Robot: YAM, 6 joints.
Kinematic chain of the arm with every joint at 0, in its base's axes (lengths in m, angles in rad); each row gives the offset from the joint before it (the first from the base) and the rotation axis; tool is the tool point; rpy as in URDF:
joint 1: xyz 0 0 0.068 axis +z
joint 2: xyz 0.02 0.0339 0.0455 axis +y
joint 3: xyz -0.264 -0.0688 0 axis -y
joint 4: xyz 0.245 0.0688 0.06 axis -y
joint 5: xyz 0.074 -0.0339 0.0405 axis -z
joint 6: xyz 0.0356 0 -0.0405 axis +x
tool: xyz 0 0 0 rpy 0 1.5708 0
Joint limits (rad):
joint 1: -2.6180..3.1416
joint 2: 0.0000..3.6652
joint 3: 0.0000..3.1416
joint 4: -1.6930..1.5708
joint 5: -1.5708..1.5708
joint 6: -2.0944..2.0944
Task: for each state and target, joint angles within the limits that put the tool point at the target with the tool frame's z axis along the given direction. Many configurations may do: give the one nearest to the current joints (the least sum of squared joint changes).
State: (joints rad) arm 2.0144 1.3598 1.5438 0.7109 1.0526 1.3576
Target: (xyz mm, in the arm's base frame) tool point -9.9 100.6 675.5 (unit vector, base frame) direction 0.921 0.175 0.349
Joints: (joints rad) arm 1.9955 1.5906 2.4352 1.2887 1.1457 1.3576
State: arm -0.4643 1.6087 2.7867 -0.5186 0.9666 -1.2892
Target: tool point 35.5 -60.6 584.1 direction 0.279 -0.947 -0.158
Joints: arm -0.8105 1.1599 2.2922 -1.3102 0.4674 -1.2892
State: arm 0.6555 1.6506 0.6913 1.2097 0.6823 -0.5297
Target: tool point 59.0 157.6 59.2 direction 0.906 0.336 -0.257
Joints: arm 1.3892 2.0515 0.0018 1.5701 0.9800 -0.5297
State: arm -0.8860 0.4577 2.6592 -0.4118 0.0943 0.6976
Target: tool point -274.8 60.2 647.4 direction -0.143 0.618 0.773
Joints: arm -0.1407 0.9053 2.6804 0.0829 -0.6334 0.6976
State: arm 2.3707 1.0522 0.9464 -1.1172 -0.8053 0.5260
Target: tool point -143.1 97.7 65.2 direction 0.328 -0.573 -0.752
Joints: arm 2.4898 1.9054 0.6569 -1.0025 -0.2593 0.5260
